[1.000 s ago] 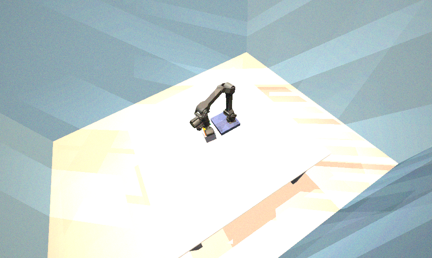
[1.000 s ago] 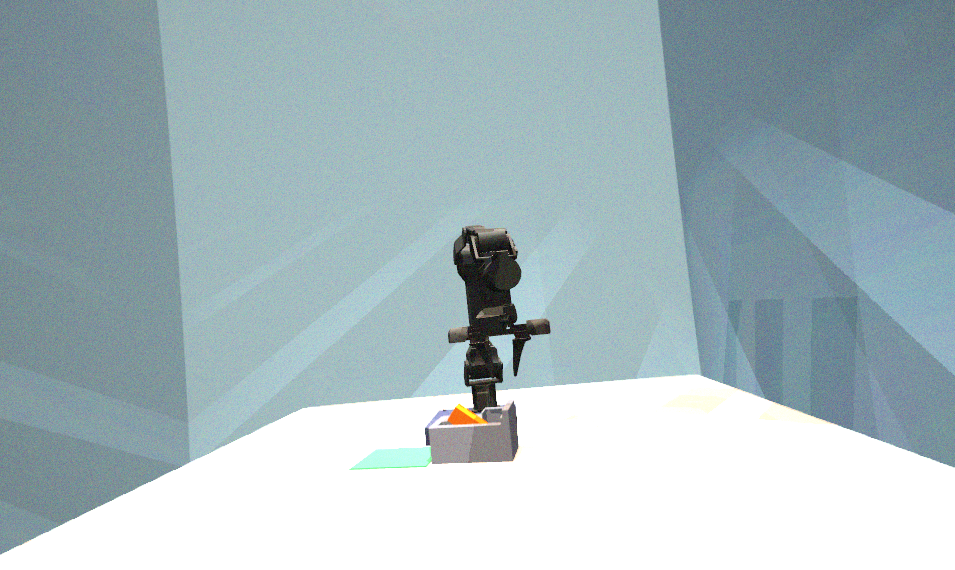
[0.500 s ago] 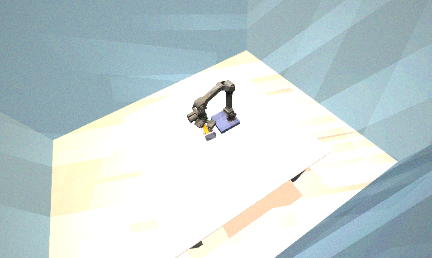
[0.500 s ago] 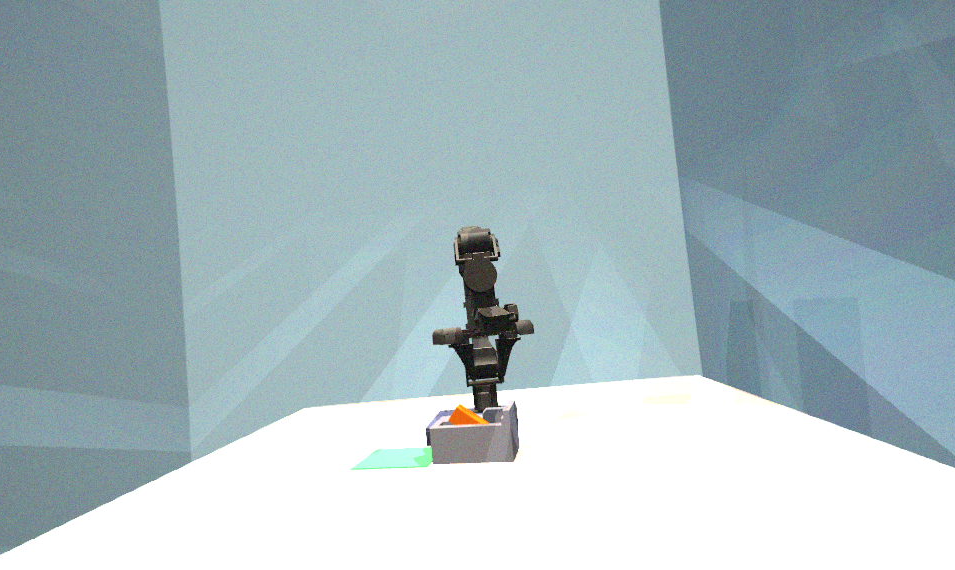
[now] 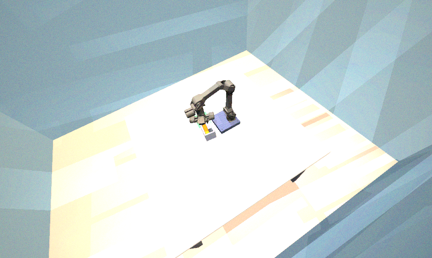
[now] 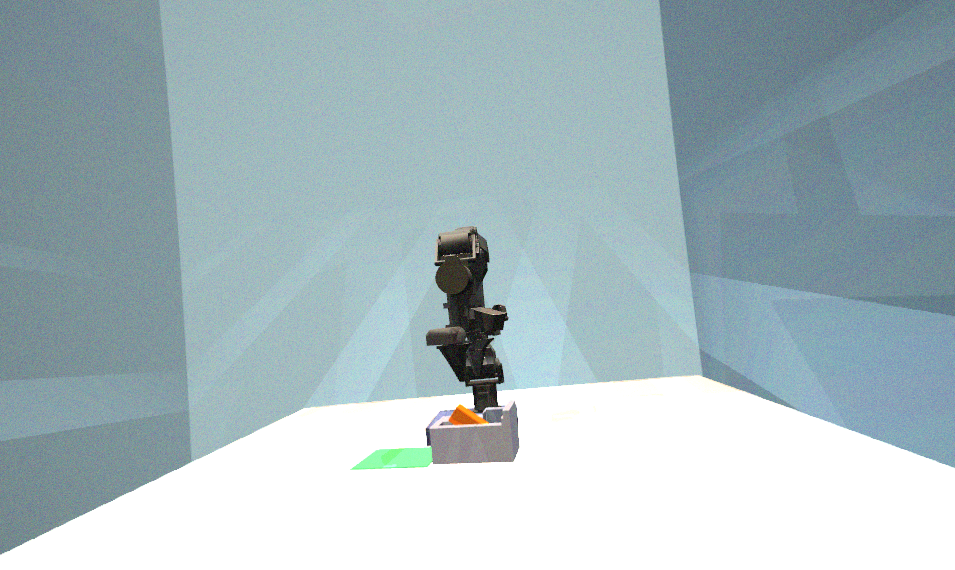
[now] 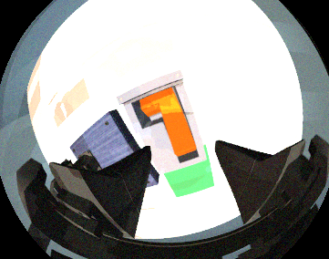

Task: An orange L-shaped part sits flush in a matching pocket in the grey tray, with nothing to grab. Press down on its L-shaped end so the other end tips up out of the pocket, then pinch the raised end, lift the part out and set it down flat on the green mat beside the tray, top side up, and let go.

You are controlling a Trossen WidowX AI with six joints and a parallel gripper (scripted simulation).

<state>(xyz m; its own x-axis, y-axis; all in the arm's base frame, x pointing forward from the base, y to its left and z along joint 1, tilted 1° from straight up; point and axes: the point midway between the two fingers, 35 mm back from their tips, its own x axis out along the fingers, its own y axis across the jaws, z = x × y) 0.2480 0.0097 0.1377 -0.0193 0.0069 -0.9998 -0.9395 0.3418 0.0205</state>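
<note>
Right now the orange L-shaped part is 100 mm below my gripper tip, 20 mm to the left of it and 20 mm behind it. Also, from my gripper tip: green mat: 160 mm to the right, 160 mm below, 30 mm behind.
</note>
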